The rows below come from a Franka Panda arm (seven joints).
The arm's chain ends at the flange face. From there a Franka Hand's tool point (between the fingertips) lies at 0.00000 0.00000 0.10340 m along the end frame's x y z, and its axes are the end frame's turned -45 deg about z.
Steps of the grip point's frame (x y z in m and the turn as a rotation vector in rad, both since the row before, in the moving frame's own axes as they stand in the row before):
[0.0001, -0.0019, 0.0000, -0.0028, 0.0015, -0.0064]
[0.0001, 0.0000, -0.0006, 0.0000, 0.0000, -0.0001]
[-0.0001, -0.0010, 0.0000, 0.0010, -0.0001, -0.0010]
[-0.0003, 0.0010, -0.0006, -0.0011, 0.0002, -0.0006]
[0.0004, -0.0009, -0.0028, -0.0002, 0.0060, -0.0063]
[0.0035, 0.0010, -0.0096, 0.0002, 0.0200, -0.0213]
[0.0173, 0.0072, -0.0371, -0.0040, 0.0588, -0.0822]
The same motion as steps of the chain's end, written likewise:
[-0.0016, -0.0015, 0.0000, -0.0009, 0.0030, -0.0064]
[0.0001, -0.0001, -0.0006, 0.0000, 0.0000, -0.0001]
[-0.0007, -0.0006, 0.0000, 0.0006, -0.0008, -0.0010]
[0.0004, 0.0009, -0.0006, -0.0006, 0.0009, -0.0006]
[-0.0008, -0.0005, -0.0028, 0.0041, 0.0044, -0.0063]
[0.0018, -0.0003, -0.0096, 0.0143, 0.0140, -0.0213]
[0.0129, -0.0030, -0.0369, 0.0387, 0.0444, -0.0822]

